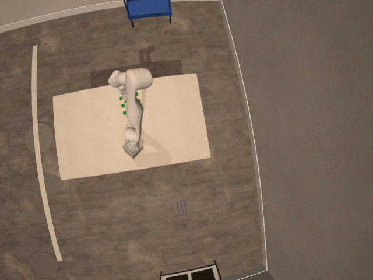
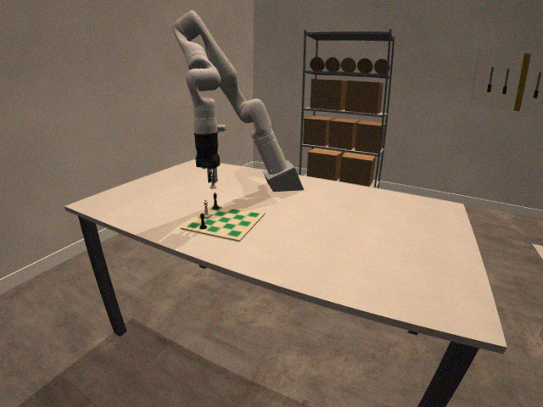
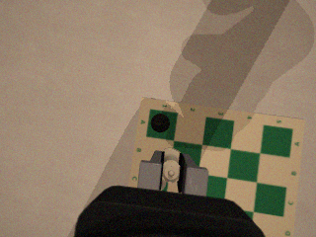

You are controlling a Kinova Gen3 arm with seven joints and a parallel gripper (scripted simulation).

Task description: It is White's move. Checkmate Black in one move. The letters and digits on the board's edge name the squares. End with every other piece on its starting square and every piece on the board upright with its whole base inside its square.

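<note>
Right now my hand is 40 mm short of the tall white piece, 10 mm to the left of it and 100 mm above it. Round my hand: tall black piece (40 mm behind, 20 mm to the right, 100 mm below); chessboard (40 mm ahead, 60 mm to the left, 140 mm below); short black piece (120 mm ahead, 20 mm to the left, 110 mm below).
</note>
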